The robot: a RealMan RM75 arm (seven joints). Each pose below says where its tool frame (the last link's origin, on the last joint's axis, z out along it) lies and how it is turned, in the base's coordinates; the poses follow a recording.
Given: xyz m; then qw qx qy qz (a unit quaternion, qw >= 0).
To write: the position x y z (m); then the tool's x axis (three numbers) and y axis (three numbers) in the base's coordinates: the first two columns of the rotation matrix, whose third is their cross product. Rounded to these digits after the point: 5 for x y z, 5 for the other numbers.
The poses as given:
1: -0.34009 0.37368 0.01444 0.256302 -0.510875 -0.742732 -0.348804
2: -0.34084 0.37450 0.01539 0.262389 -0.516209 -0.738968 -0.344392
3: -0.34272 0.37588 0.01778 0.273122 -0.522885 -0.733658 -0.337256
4: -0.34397 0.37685 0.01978 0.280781 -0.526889 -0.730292 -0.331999
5: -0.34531 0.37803 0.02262 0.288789 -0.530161 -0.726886 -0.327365
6: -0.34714 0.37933 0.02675 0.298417 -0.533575 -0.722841 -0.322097
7: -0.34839 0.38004 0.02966 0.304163 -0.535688 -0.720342 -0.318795
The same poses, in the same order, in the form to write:
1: -0.34009 0.37368 0.01444 -0.34663 0.58009 0.73712 0.93769 0.23468 0.25626
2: -0.34084 0.37450 0.01539 -0.32936 0.58219 0.74335 0.94365 0.22984 0.23809
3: -0.34272 0.37588 0.01778 -0.30399 0.58301 0.75345 0.95146 0.22570 0.20924
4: -0.34397 0.37685 0.01978 -0.28710 0.58313 0.75996 0.95600 0.22433 0.18903
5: -0.34531 0.37803 0.02262 -0.27106 0.58165 0.76695 0.95981 0.22352 0.16970
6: -0.34714 0.37933 0.02675 -0.25249 0.57914 0.77514 0.96362 0.22310 0.14719
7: -0.34839 0.38004 0.02966 -0.24105 0.57783 0.77975 0.96569 0.22282 0.13341
